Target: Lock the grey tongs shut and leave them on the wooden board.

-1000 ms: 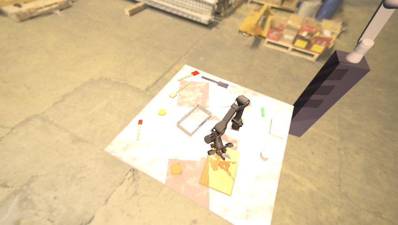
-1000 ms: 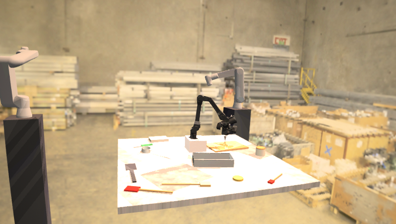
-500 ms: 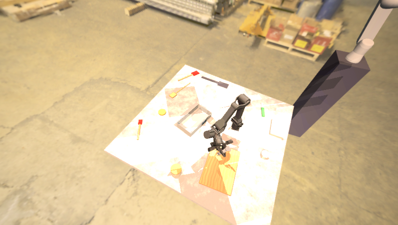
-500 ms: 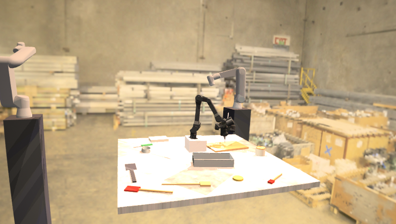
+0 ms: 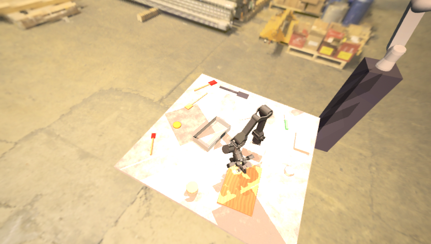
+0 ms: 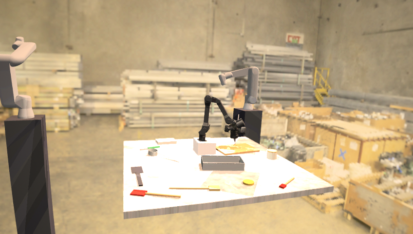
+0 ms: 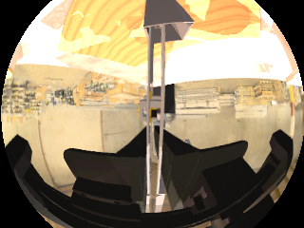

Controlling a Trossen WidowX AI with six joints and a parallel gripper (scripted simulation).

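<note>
My gripper tip is now 17 cm above the wooden board. Also, from my gripper tip: roasting tin 34 cm to the right, 33 cm ahead, 15 cm below; small red brush 76 cm ahead, 17 cm below, 10 cm to the right; white block 54 cm to the right, 41 cm behind, 16 cm below.
</note>
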